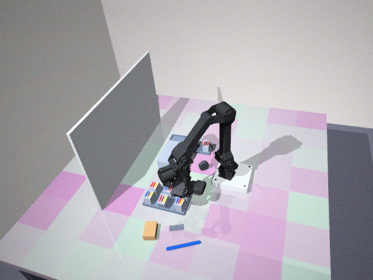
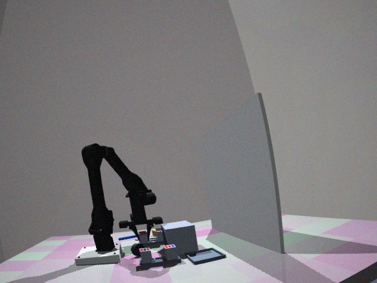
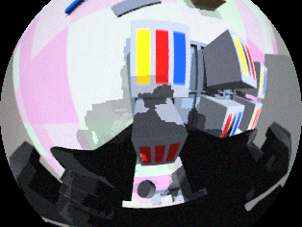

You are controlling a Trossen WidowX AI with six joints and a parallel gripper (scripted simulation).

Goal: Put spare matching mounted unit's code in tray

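The dark tray is 240 mm ahead of my gripper tip, 310 mm to the right of it and 10 mm below it. From my gripper tip the other things lie so: black round object: 10 mm ahead, 200 mm to the right, 10 mm above; grey spare: 30 mm above; mounted unit: 160 mm ahead, 140 mm to the right, 30 mm above.
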